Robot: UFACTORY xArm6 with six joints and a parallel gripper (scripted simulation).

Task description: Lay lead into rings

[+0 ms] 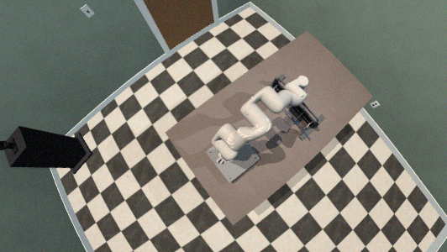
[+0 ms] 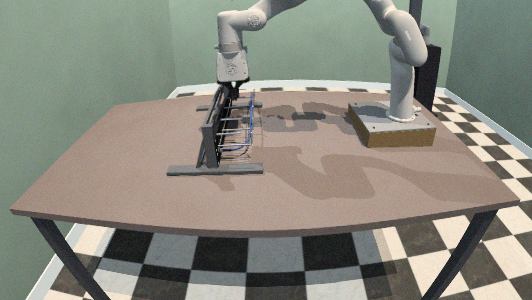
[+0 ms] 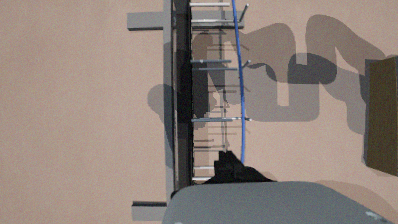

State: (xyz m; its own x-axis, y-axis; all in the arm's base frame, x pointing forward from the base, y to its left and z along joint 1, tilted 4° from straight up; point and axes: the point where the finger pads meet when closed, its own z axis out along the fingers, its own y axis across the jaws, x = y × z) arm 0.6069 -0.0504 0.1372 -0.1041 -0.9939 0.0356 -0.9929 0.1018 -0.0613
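Right now the rack is 100 mm below my hand, 60 mm to the right of it and 60 mm ahead of it.
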